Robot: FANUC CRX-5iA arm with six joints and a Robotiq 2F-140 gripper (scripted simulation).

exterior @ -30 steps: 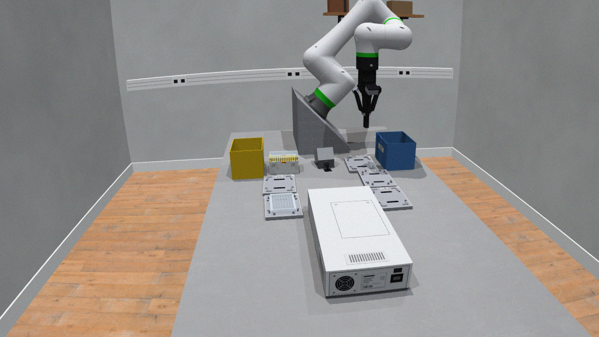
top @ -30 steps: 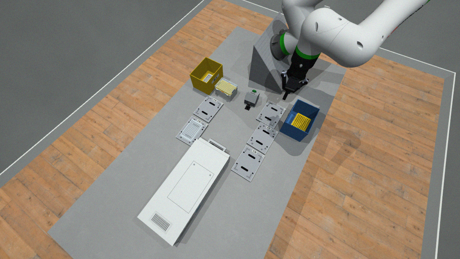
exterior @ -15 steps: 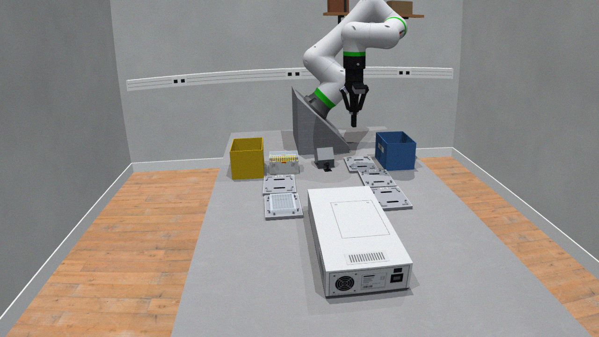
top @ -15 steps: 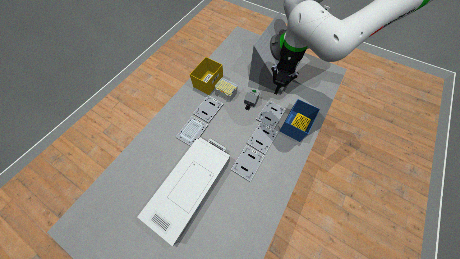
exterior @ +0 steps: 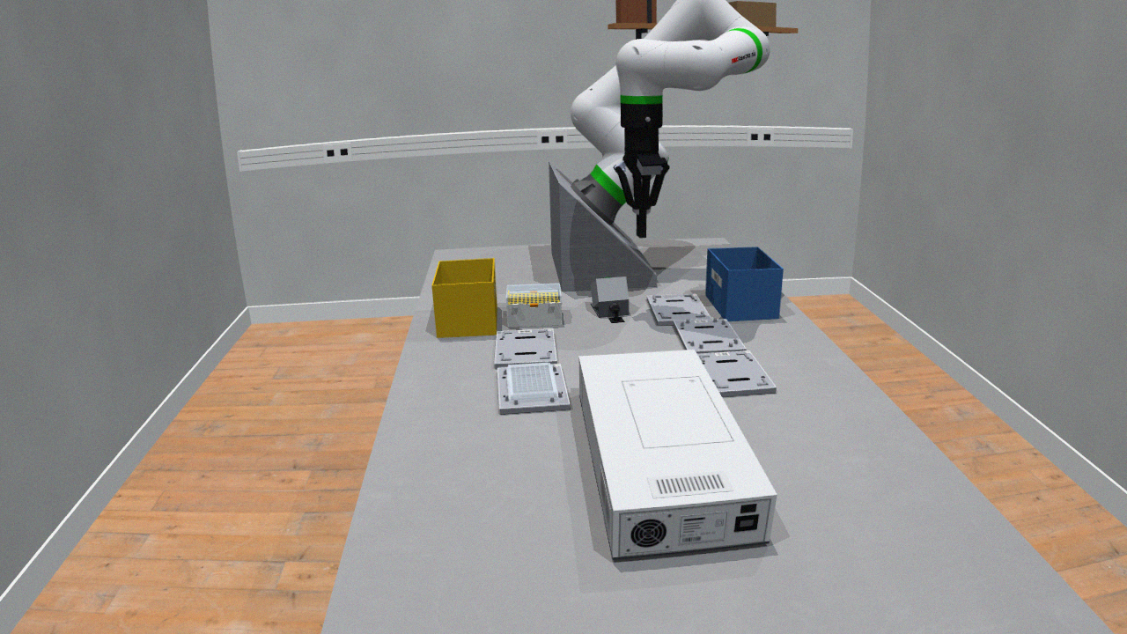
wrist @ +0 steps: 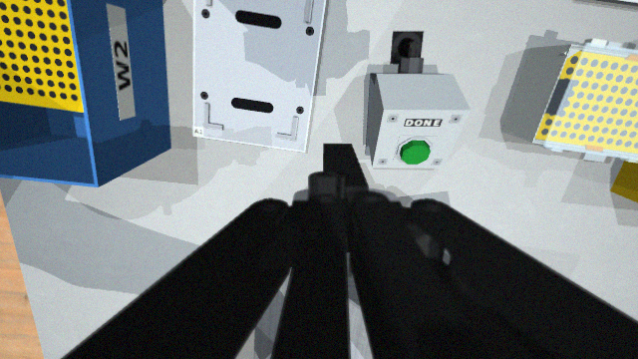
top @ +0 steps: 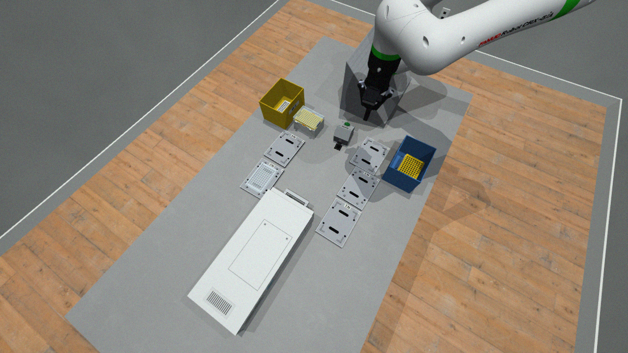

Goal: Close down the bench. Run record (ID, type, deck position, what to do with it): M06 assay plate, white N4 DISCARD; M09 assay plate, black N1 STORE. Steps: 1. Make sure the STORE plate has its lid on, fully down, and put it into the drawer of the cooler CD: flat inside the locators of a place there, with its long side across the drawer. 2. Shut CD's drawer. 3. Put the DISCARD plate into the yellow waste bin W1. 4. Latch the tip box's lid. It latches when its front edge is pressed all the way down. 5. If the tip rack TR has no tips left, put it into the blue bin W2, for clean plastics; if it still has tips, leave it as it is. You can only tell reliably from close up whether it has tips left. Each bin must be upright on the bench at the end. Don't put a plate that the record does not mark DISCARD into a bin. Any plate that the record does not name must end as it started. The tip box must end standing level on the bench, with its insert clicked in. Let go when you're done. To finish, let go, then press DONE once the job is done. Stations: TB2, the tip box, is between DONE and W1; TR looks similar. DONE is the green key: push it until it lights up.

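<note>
My hand is 1 cm past the green DONE key, 8 cm to the left of it and 14 cm above it. Round my hand: tip box lid: 4 cm ahead, 25 cm to the right, 15 cm below; blue bin W2: 4 cm ahead, 24 cm to the left, 16 cm below; tip rack TR: 5 cm ahead, 25 cm to the left, 16 cm below.
</note>
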